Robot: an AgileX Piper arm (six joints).
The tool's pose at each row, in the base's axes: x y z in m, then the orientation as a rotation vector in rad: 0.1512, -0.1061, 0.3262, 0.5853, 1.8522, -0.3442; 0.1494, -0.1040, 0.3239, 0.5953, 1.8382, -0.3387; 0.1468, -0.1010, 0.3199, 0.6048, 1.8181, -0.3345; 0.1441, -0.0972, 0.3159, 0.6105, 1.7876, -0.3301; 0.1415, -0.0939, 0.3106, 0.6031, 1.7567, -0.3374; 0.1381, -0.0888, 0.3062, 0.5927, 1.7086, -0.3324; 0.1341, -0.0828, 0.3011, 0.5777, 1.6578, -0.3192; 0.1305, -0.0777, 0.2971, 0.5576, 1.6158, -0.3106; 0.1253, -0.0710, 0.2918, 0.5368, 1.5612, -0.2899; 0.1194, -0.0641, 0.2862, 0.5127, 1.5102, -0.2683; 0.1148, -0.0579, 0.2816, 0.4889, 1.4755, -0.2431; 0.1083, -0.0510, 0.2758, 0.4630, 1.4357, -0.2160
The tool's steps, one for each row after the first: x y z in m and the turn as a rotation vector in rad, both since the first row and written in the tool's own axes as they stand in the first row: 0.0031, 0.0007, -0.0017, 0.0010, -0.0097, 0.0132; 0.0082, 0.0016, -0.0038, 0.0025, -0.0254, 0.0273; 0.0136, 0.0031, -0.0065, 0.0018, -0.0517, 0.0422; 0.0200, 0.0042, -0.0084, 0.0025, -0.0836, 0.0433; 0.0262, 0.0064, -0.0121, -0.0071, -0.1308, 0.0536; 0.0334, 0.0090, -0.0165, -0.0250, -0.1809, 0.0659; 0.0392, 0.0111, -0.0205, -0.0422, -0.2248, 0.0699; 0.0471, 0.0136, -0.0261, -0.0688, -0.2790, 0.0833; 0.0555, 0.0158, -0.0323, -0.0979, -0.3305, 0.0939; 0.0625, 0.0183, -0.0374, -0.1295, -0.3659, 0.1015; 0.0712, 0.0202, -0.0440, -0.1641, -0.4063, 0.1101
